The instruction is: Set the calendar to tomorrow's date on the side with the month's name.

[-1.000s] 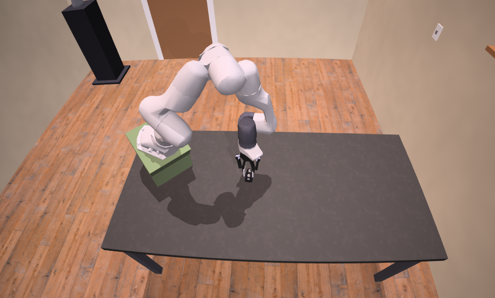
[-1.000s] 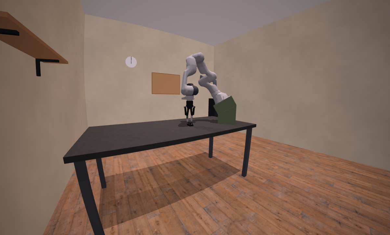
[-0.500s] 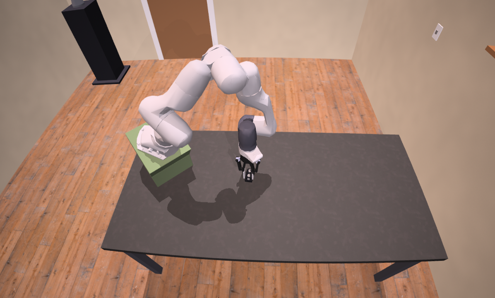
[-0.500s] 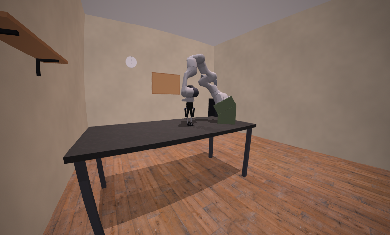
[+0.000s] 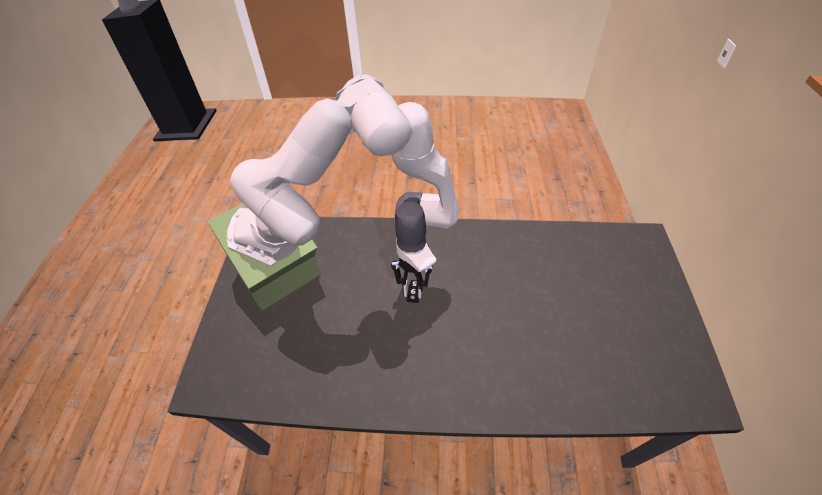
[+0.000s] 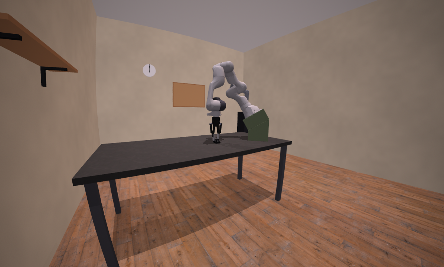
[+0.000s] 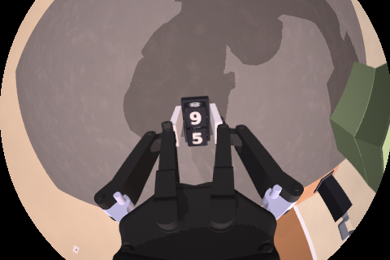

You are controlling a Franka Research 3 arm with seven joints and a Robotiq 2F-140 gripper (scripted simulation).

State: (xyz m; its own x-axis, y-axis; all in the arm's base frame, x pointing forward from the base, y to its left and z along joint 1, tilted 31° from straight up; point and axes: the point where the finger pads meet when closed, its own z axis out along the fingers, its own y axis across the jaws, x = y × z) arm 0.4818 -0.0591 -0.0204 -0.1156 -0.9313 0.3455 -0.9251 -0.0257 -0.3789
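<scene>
My gripper is now 3 cm above the dark date cube. The rest, counted from my hand: black tray 4 cm below, 2 cm to the left.
</scene>
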